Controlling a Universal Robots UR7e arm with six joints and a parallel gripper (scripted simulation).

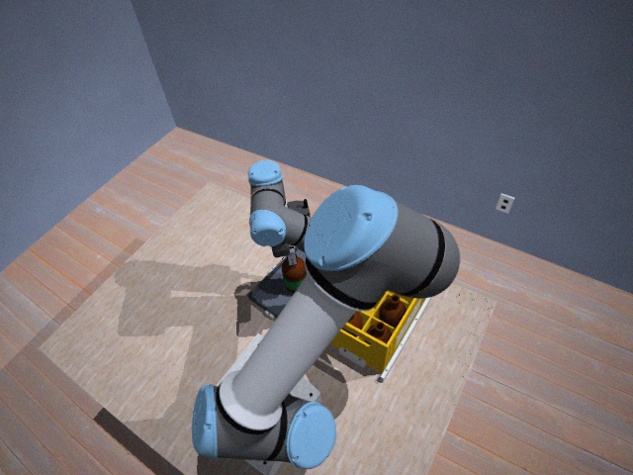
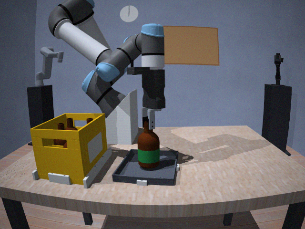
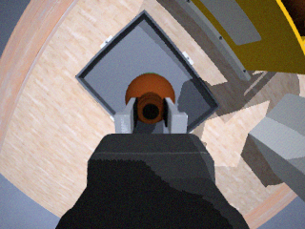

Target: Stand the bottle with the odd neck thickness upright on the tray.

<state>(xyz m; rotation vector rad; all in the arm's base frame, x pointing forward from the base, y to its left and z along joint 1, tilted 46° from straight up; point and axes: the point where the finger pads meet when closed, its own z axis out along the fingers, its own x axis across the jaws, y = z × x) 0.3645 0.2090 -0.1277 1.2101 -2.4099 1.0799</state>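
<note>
Right now the dark tray is 150 mm below my hand. Also, from my hand: bottle 140 mm ahead, 220 mm to the right, 80 mm below; yellow crate 50 mm ahead, 270 mm to the right, 80 mm below.
</note>
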